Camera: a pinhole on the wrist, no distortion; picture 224 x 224 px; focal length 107.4 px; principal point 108.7 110.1 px. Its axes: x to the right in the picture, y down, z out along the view. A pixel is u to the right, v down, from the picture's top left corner.
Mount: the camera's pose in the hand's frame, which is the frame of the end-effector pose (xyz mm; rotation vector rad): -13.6 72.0 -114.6 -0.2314 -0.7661 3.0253
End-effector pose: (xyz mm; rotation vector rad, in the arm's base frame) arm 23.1 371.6 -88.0 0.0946 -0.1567 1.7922
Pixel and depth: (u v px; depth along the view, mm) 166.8 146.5 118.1
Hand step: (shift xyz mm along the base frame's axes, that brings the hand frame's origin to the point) 37.3 -79.8 -52.3
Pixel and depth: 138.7 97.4 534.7
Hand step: 161.6 -262.7 325.3
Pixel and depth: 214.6 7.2 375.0
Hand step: -129.9 -528.5 247.2
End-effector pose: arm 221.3 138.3 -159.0 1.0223 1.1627 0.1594
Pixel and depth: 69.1 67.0 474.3
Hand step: 375.7 -185.7 -42.8
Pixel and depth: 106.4 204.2 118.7
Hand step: -89.4 -22.8 -39.3
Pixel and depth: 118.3 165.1 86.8
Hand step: -67.3 12.0 15.2
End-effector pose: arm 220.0 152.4 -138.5 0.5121 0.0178 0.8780
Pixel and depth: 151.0 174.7 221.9
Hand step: 23.8 -173.5 -85.9
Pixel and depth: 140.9 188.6 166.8
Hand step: 19.4 -106.7 -95.1
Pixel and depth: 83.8 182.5 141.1
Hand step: 51.5 -28.0 -63.3
